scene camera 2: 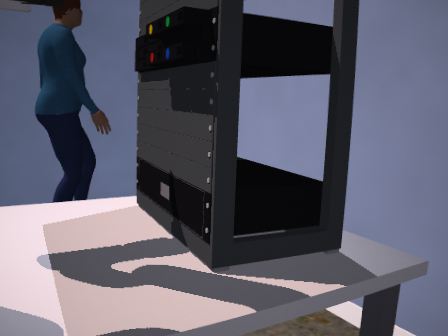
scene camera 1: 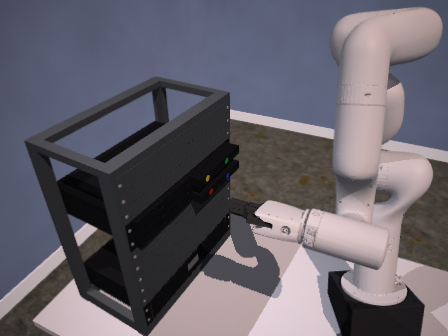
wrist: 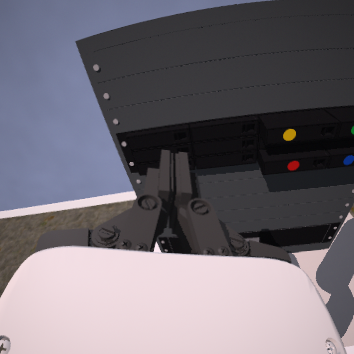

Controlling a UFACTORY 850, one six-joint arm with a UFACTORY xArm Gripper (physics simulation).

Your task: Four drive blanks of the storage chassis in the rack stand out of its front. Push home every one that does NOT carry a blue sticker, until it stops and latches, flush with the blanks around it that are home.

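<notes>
The yellow-stickered blank (scene camera 1: 208,178) (scene camera 2: 150,29) (wrist: 289,134) and green-stickered blank (scene camera 1: 226,160) (scene camera 2: 167,21) (wrist: 352,130) stand out of the chassis front, side by side. Below them, the red-stickered blank (scene camera 1: 211,191) (scene camera 2: 152,57) (wrist: 293,165) and blue-stickered blank (scene camera 1: 227,175) (scene camera 2: 167,53) (wrist: 348,160) also stand out. My gripper (scene camera 1: 232,204) (wrist: 170,168) is shut and empty, in front of the rack. In the wrist view its tips overlap the recessed blanks left of the red one and hide part of them. No contact can be made out.
The dark rack (scene camera 1: 122,260) (scene camera 2: 226,150) stands on the pale table (scene camera 1: 240,305) (scene camera 2: 30,230). A black unit (scene camera 1: 170,285) (scene camera 2: 190,210) sits low in it. A person (scene camera 2: 62,75) in a blue top stands beyond the table in scene camera 2.
</notes>
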